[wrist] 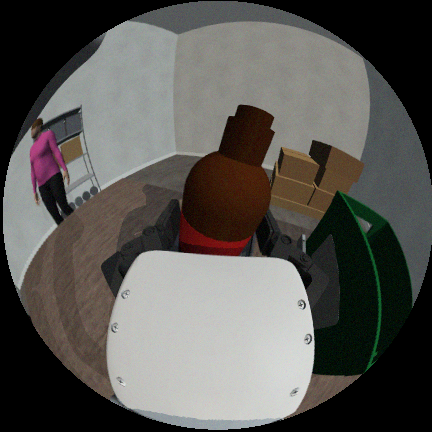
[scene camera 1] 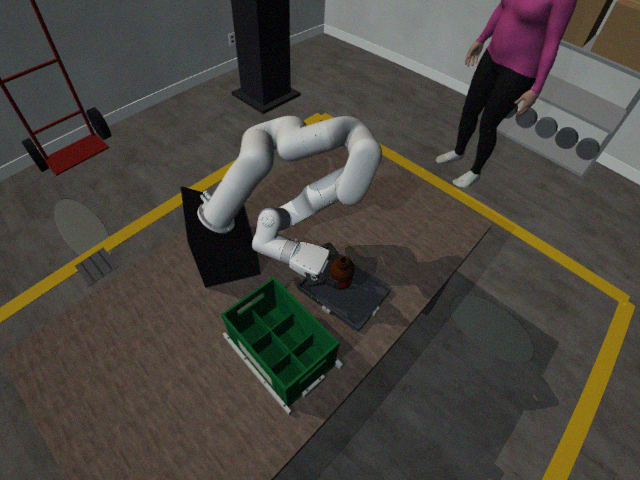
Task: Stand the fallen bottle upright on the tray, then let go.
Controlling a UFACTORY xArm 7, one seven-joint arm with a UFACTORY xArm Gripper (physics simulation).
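Where they show: gripper, between the fingertips: [wrist: 218, 212] [scene camera 1: 344, 273]; arm's base, origin of its link: [scene camera 1: 215, 218].
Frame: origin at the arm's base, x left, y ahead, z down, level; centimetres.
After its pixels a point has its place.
Observation:
The brown bottle with a red label [scene camera 1: 341, 271] @(x 13.2, y 42.3, z -1.6 cm) [wrist: 226, 197] @(x 14.4, y 37.7, z -0.6 cm) is upright or nearly so, neck up, over the back part of the dark tray [scene camera 1: 360, 305] @(x 19.0, y 47.9, z 18.9 cm). My gripper [scene camera 1: 337, 282] @(x 16.2, y 41.2, z 3.8 cm) [wrist: 218, 212] @(x 16.2, y 41.2, z 3.8 cm) is shut on the bottle, with one dark finger on each side of it at the red label. The bottle's base is hidden in the wrist view, and in the scene view I cannot tell whether it touches the tray.
A green crate with compartments [scene camera 1: 316, 330] @(x -2.0, y 47.6, z 6.4 cm) [wrist: 357, 280] @(x -0.9, y 38.6, z 4.4 cm) stands close beside the tray, on the wooden table top [scene camera 1: 139, 361] @(x -43.6, y 13.9, z 19.4 cm). The table's edge runs beyond the tray. A person in a pink top [scene camera 1: 527, 36] [wrist: 47, 157] stands outside the yellow floor line.

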